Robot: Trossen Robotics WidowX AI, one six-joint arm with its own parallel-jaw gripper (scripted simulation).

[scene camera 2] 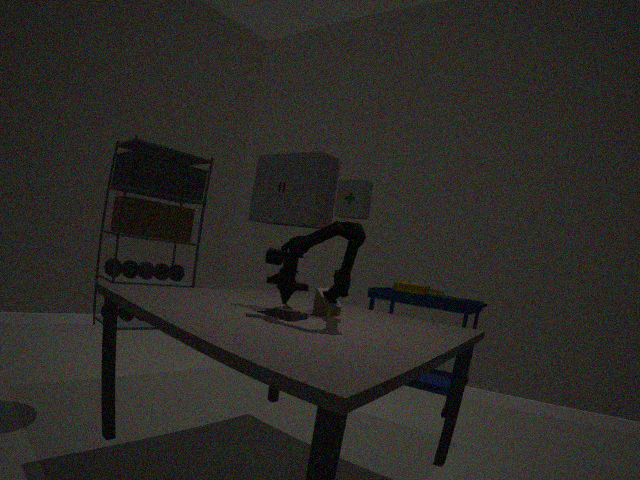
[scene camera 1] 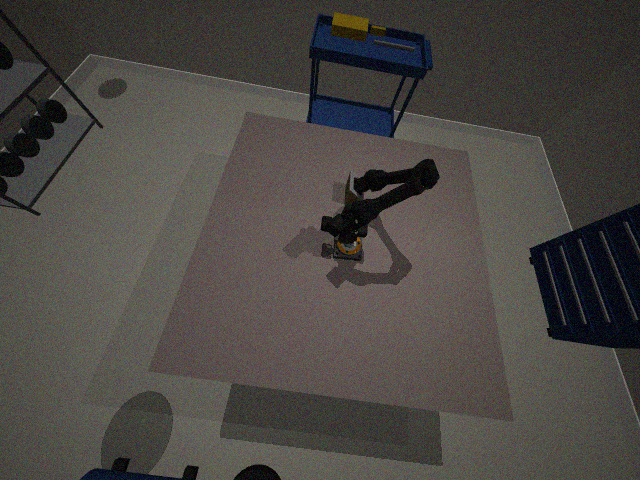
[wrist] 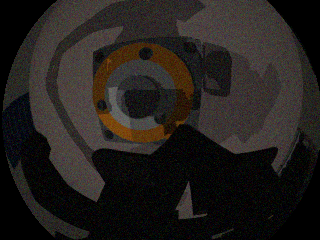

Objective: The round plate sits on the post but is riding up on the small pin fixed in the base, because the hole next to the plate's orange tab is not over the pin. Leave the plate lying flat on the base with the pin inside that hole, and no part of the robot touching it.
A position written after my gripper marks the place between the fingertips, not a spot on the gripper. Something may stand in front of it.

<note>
In view: my gripper (wrist: pixel 183 129) and a square base (wrist: pixel 189 50).
</note>
